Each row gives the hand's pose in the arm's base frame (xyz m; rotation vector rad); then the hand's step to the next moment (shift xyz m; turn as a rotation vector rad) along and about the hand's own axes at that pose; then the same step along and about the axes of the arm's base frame.
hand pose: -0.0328 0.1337 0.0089 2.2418 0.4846 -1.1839
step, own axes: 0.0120 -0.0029 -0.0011 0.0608 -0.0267 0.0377
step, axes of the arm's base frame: 0.0057 0.0036 -0.0104 -0.0053 0.0010 -0.0762
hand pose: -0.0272 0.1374 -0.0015 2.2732 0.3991 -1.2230
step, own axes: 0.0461 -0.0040 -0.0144 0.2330 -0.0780 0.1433
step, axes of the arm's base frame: 0.0331 0.0120 -0.0332 -0.0078 -0.0156 -0.2839
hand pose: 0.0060 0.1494 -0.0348 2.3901 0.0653 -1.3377
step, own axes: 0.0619 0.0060 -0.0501 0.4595 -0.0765 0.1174
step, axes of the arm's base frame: 0.0754 0.0033 -0.0261 0.1360 -0.0418 -0.4588
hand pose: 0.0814 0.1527 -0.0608 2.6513 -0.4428 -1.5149
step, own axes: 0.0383 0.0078 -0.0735 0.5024 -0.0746 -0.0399
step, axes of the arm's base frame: 0.0791 -0.0248 0.0075 0.2900 -0.0699 -0.4130
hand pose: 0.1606 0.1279 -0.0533 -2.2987 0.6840 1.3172
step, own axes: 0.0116 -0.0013 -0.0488 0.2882 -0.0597 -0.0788
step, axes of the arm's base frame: 0.0389 -0.0289 0.0131 0.2143 -0.0580 -0.2087
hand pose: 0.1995 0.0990 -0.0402 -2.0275 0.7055 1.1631
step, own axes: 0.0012 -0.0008 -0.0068 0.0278 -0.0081 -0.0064
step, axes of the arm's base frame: 0.0046 -0.0049 0.0016 0.0218 -0.0032 -0.0199
